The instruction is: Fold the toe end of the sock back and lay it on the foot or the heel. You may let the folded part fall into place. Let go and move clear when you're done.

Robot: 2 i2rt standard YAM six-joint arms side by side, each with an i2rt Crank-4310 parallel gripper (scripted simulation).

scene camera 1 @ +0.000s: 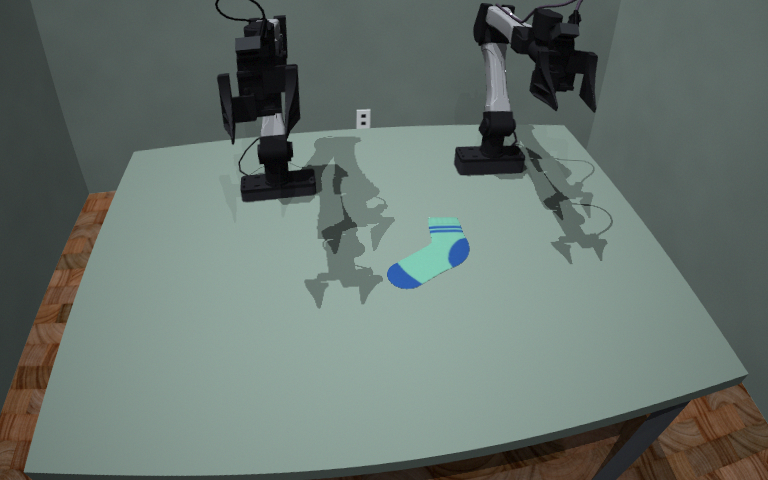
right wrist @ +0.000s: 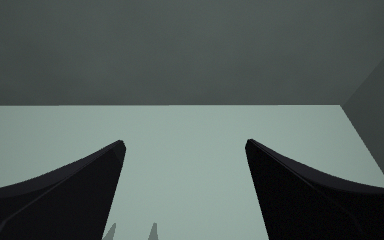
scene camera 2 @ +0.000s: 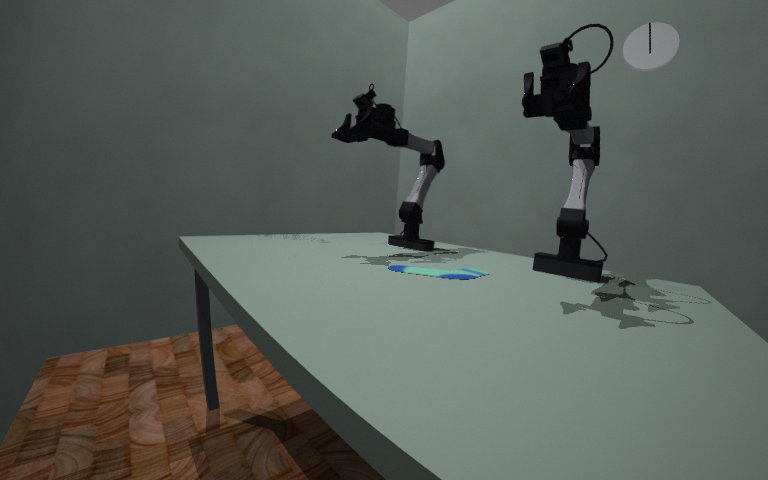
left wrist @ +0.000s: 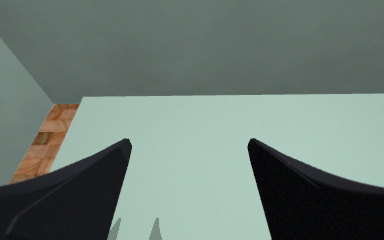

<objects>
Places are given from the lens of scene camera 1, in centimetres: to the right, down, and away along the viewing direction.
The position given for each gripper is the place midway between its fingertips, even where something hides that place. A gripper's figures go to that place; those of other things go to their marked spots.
left gripper (scene camera 1: 576, 109): 38, -25, 91
right gripper (scene camera 1: 259, 138): -20, -16, 80
mint sock (scene camera 1: 449, 247): 15, 2, 118
</objects>
